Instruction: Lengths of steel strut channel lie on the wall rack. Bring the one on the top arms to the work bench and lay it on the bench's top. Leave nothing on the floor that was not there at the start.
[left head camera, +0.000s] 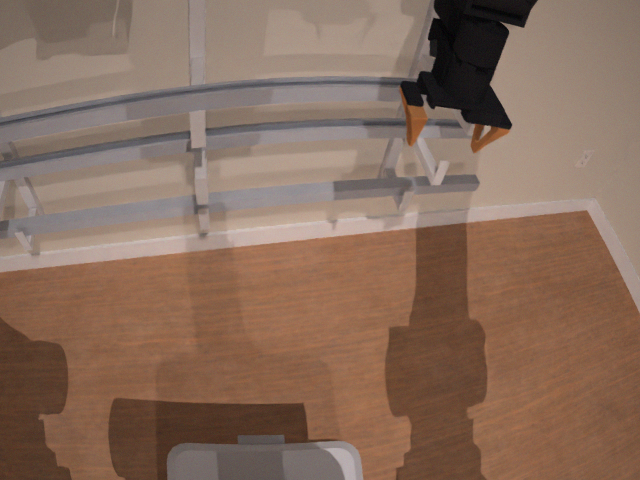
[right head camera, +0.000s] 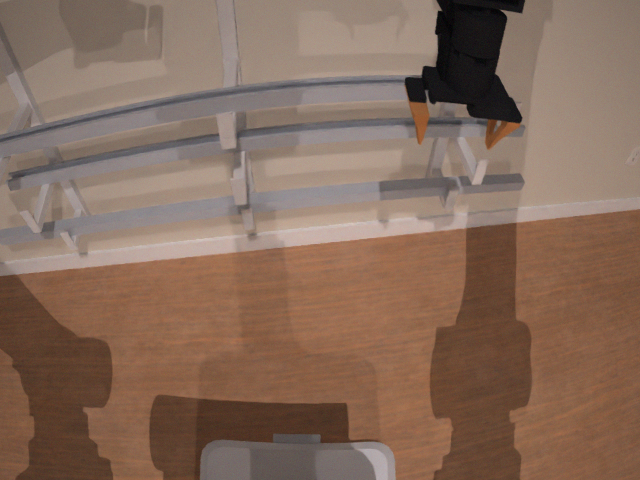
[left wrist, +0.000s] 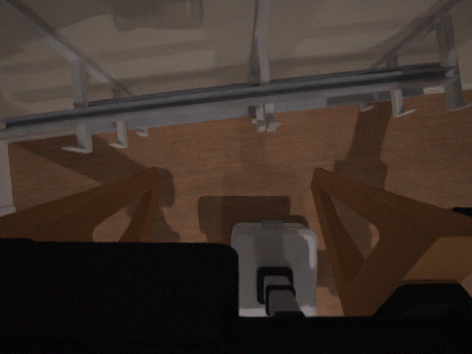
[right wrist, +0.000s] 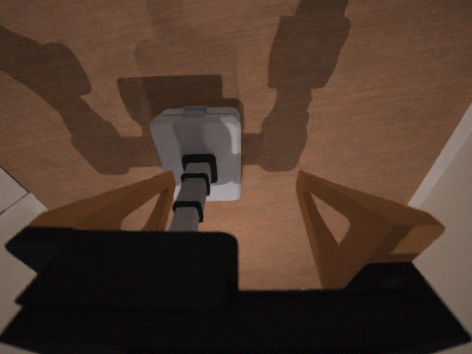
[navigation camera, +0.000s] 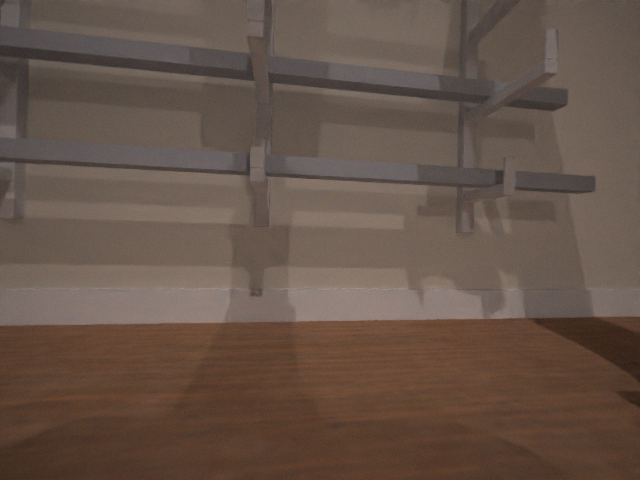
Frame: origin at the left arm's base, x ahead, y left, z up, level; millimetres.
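Seen in the pictures: left gripper, fingertip midpoint: (left wrist: 236, 175); right gripper, fingertip midpoint: (left head camera: 442, 146) (right head camera: 454, 143) (right wrist: 235, 177).
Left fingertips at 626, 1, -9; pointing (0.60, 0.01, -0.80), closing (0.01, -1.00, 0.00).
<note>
A point is followed by its place in that frame, as x, y, z.
The top strut channel (left head camera: 310, 93) {893, -331, -522} (right head camera: 330, 94) {891, -310, -523} (left wrist: 200, 106) {841, 112, -505} is a long grey bar lying on the top arms of the wall rack (left head camera: 197, 41) {1087, -71, -499} (right head camera: 227, 41) {1086, -67, -489} (navigation camera: 467, 149). My right gripper (left head camera: 443, 147) {541, -456, -328} (right head camera: 454, 145) {541, -456, -328} (right wrist: 235, 177) {541, -456, -328} is open and empty. In both head views it overlaps the right end of the top channel and hides that end; its fingertips appear lower than the bar. My left gripper (left wrist: 236, 175) {626, 1, -9} is open and empty; in the left wrist view the top channel runs across above its fingertips. The work bench does not show.
A middle channel (left head camera: 310, 134) {1024, -371, -762} (right head camera: 320, 133) {1016, -293, -752} (navigation camera: 155, 54) {961, 151, -772} and a bottom channel (left head camera: 279, 197) {1000, -306, -989} (right head camera: 320, 195) {1004, -295, -986} (navigation camera: 336, 170) {995, -265, -1012} lie on lower arms. My pale base (left head camera: 263, 465) {256, -224, -1150} (right head camera: 297, 465) {253, -228, -1150} (left wrist: 250, 255) {172, -80, -1150} (right wrist: 225, 150) {128, -393, -1150} stands on the wooden floor before the rack. A side wall meets the rack wall at the right.
</note>
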